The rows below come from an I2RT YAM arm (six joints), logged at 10 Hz.
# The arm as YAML. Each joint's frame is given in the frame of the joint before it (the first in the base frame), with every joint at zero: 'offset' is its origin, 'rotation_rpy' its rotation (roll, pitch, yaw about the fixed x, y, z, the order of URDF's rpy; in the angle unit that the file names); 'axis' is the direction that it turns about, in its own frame. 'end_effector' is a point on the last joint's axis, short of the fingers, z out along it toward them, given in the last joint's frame.
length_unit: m
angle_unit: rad
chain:
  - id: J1
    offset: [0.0, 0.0, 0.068]
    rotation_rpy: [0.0, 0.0, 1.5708]
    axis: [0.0, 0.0, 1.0]
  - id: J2
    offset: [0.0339, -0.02, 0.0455]
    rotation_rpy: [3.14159, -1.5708, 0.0]
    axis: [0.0, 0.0, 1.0]
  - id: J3
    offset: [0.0, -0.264, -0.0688]
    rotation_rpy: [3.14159, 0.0, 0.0]
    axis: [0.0, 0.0, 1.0]
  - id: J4
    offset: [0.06, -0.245, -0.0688]
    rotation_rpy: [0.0, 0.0, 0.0]
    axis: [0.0, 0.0, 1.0]
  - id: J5
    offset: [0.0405, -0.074, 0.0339]
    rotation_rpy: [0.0, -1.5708, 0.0]
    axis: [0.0, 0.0, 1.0]
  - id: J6
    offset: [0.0, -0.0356, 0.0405]
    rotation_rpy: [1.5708, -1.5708, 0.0]
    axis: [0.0, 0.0, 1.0]
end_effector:
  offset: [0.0, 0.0, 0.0]
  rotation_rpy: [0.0, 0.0, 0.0]
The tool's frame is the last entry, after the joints.
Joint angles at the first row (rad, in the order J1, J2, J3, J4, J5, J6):
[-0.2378, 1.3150, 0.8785, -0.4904, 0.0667, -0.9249]
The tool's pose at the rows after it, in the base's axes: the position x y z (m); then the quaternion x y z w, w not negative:
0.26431, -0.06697, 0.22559, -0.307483, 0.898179, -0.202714, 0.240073
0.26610, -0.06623, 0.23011, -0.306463, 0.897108, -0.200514, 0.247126
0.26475, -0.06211, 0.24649, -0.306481, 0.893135, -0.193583, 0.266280
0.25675, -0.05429, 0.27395, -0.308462, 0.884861, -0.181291, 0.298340
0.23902, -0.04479, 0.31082, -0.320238, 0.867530, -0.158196, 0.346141
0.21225, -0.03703, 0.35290, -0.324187, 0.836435, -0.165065, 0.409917
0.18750, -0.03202, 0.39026, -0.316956, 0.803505, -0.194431, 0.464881
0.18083, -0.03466, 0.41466, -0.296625, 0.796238, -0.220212, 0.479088
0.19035, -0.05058, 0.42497, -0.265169, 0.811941, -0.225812, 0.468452
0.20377, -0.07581, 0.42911, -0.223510, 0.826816, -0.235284, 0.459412
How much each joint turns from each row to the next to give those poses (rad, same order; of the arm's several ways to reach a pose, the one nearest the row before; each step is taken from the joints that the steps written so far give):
[0.0000, 0.0345, 0.0016, 0.0240, 0.0129, 0.0013]
[0.0031, -0.0006, 0.0154, -0.0066, -0.0087, 0.0068]
[0.0103, -0.0293, 0.0375, -0.0415, -0.0252, 0.0153]
[0.0162, -0.0622, 0.0532, -0.0720, -0.0441, 0.0219]
[0.0103, -0.0904, 0.0703, -0.0967, -0.0879, 0.0098]
[0.0013, -0.1143, 0.0676, -0.0518, -0.0589, 0.0045]
[-0.0013, -0.0848, 0.0712, -0.0138, -0.0091, 0.0054]
[-0.0155, 0.0046, 0.0875, -0.0253, 0.0297, 0.0103]
[-0.0704, 0.0683, 0.0794, -0.0289, -0.0088, 0.0154]
[-0.0971, 0.0783, 0.0568, 0.0109, -0.0182, 0.0161]

